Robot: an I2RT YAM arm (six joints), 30 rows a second.
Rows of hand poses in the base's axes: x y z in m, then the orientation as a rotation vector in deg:
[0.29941, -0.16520, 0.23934, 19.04, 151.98, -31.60]
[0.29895, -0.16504, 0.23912, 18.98, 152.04, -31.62]
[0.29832, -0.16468, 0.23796, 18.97, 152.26, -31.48]
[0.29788, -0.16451, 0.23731, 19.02, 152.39, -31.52]
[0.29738, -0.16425, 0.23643, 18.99, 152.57, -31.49]
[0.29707, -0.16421, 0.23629, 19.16, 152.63, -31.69]
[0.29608, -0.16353, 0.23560, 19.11, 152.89, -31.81]
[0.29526, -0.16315, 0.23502, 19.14, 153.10, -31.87]
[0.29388, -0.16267, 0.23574, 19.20, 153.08, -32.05]
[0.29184, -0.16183, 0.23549, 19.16, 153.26, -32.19]
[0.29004, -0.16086, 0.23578, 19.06, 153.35, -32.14]
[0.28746, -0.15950, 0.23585, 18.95, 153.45, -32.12]
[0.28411, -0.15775, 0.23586, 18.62, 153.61, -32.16]
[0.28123, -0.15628, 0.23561, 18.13, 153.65, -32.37]
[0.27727, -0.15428, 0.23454, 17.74, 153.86, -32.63]
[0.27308, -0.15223, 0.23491, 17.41, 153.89, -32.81]
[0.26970, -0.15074, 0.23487, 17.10, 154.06, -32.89]
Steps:
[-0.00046, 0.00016, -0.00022, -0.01, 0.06, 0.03]
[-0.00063, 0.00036, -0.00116, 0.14, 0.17, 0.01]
[-0.00044, 0.00017, -0.00065, 0.01, 0.13, -0.05]
[-0.00050, 0.00026, -0.00088, 0.06, 0.17, 0.01]
[-0.00031, 0.00004, -0.00014, -0.09, 0.10, -0.16]
[-0.00099, 0.00068, -0.00069, -0.02, 0.28, -0.01]
[-0.00082, 0.00038, -0.00058, 0.02, 0.21, -0.05]
[-0.00138, 0.00048, 0.00072, -0.11, 0.02, -0.07]
[-0.00204, 0.00084, -0.00025, -0.05, 0.21, -0.01]
[-0.00180, 0.00097, 0.00029, 0.04, 0.08, 0.07]
[-0.00258, 0.00136, 0.00007, 0.02, 0.09, 0.07]
[-0.00335, 0.00175, 0.00001, -0.04, 0.18, 0.21]
[-0.00288, 0.00147, -0.00025, -0.20, 0.11, 0.30]
[-0.00396, 0.00200, -0.00107, -0.18, 0.28, 0.21]
[-0.00419, 0.00205, 0.00037, -0.16, 0.09, 0.20]
[-0.00338, 0.00149, -0.00004, -0.06, 0.20, 0.19]

